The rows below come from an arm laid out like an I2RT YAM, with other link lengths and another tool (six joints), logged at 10 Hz.
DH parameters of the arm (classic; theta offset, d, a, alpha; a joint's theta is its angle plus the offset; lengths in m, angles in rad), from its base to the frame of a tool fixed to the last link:
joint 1: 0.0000 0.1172 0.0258 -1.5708
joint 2: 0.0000 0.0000 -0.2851 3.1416
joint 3: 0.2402 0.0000 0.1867 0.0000
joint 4: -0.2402 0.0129 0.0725 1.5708
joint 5: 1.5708 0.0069 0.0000 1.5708
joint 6: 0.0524 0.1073 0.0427 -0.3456
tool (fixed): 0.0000 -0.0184 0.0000 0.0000
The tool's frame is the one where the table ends.
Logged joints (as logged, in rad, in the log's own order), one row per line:
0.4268 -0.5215 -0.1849 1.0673 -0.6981 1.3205
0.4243 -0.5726 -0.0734 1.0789 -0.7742 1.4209
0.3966 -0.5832 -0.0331 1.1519 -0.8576 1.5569
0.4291 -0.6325 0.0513 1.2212 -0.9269 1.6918
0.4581 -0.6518 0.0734 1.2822 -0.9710 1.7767
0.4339 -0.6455 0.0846 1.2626 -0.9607 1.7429
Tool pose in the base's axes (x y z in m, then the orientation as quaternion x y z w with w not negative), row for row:
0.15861 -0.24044 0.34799 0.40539 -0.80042 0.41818 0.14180
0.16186 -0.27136 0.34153 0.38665 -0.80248 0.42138 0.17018
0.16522 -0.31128 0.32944 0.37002 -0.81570 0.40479 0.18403
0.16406 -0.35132 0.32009 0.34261 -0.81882 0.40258 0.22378
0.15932 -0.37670 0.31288 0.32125 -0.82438 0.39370 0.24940
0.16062 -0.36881 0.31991 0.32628 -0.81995 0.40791 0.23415
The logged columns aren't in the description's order. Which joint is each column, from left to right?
Columns, left to right: joint 5, joint 6, joint 4, joint 3, joint 1, joint 2.
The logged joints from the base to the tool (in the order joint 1, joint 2, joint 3, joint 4, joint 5, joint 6), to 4 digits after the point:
-0.6981 1.3205 1.0673 -0.1849 0.4268 -0.5215
-0.7742 1.4209 1.0789 -0.0734 0.4243 -0.5726
-0.8576 1.5569 1.1519 -0.0331 0.3966 -0.5832
-0.9269 1.6918 1.2212 0.0513 0.4291 -0.6325
-0.9710 1.7767 1.2822 0.0734 0.4581 -0.6518
-0.9607 1.7429 1.2626 0.0846 0.4339 -0.6455

